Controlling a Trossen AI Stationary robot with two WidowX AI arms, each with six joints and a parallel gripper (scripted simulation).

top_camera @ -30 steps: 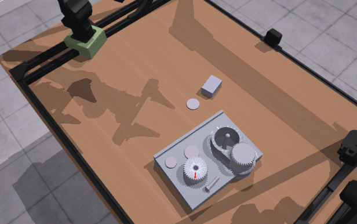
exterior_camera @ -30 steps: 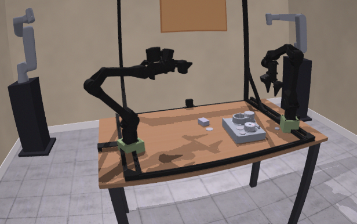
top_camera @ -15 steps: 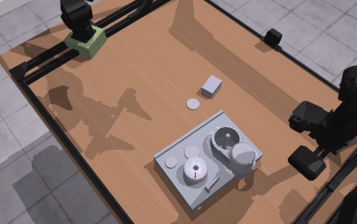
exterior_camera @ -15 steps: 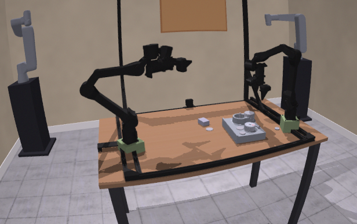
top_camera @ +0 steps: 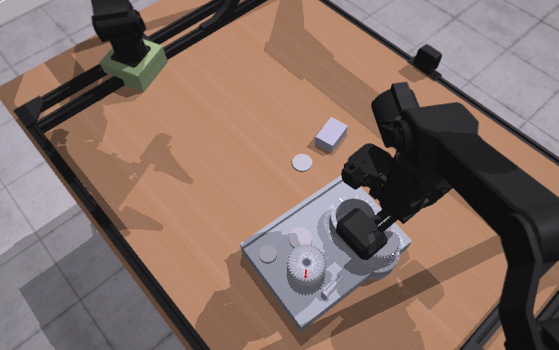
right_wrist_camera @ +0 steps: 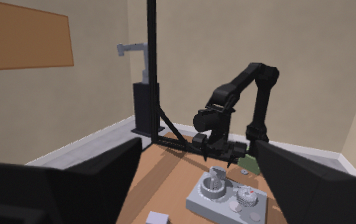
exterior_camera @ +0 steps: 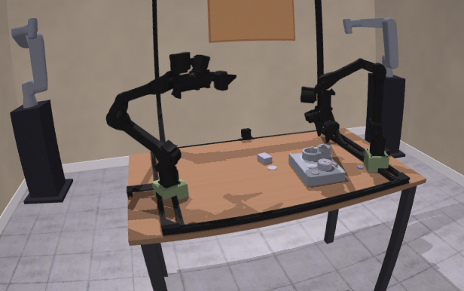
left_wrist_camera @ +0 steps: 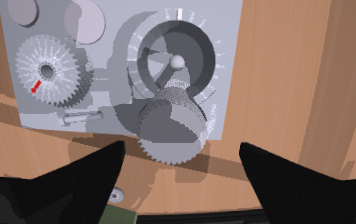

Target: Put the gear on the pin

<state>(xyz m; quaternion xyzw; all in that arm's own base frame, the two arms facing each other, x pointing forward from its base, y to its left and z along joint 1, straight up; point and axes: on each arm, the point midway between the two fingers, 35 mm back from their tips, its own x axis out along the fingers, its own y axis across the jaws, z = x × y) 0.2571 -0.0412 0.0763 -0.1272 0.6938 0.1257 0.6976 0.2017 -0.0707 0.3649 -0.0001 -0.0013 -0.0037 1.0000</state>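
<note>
Now: left hand 90 mm above the collar, 60 mm to the left of it and 10 mm short of it. From my left hand the other things lie so: pin (100 mm below, 60 mm to the right, 10 mm ahead); lavender block (240 mm to the right, 130 mm below, 100 mm behind).
</note>
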